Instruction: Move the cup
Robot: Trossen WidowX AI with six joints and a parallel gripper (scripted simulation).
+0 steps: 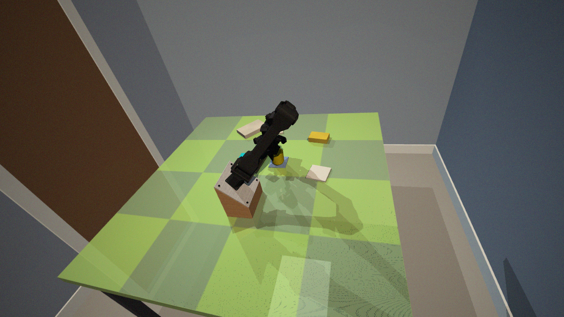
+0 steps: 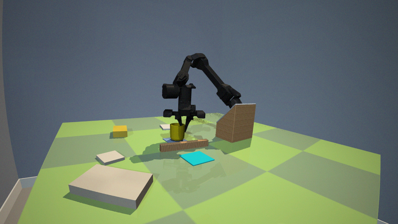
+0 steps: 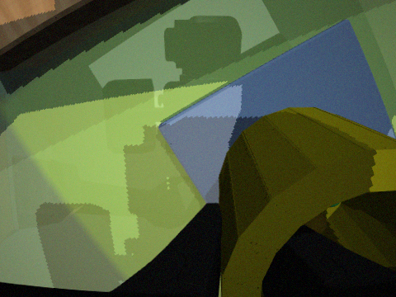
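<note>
The cyan pad lies 3 cm ahead of my gripper tip, 20 cm to the left of it and 5 cm below it. From my gripper tip the other things lie so: yellow cup 2 cm ahead, 1 cm to the right; then wooden bar 3 cm ahead, 9 cm to the left, 4 cm below; then blue pad 3 cm ahead, 1 cm to the right, 5 cm below.
</note>
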